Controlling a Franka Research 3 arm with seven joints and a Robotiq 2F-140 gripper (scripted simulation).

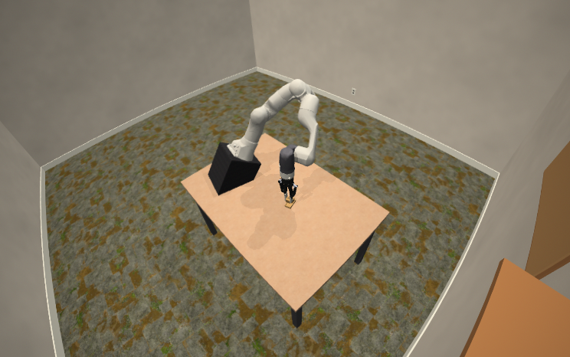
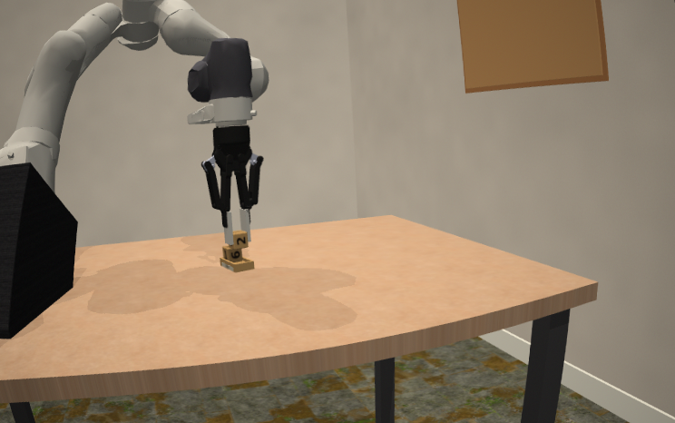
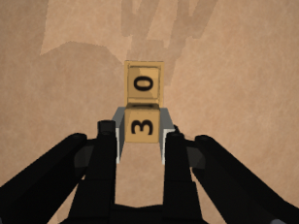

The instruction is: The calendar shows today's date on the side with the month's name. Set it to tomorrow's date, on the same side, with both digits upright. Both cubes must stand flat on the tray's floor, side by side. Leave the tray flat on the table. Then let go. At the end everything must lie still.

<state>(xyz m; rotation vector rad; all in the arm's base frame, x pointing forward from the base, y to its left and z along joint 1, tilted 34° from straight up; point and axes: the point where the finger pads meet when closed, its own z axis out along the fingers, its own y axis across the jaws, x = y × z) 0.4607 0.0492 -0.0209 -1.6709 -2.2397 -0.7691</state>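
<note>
Right now my hand is 1 cm past the cube, 3 cm to the right of it and 6 cm above it. Also, from my hand: wooden calendar tray: 1 cm behind, 2 cm to the left, 8 cm below.
</note>
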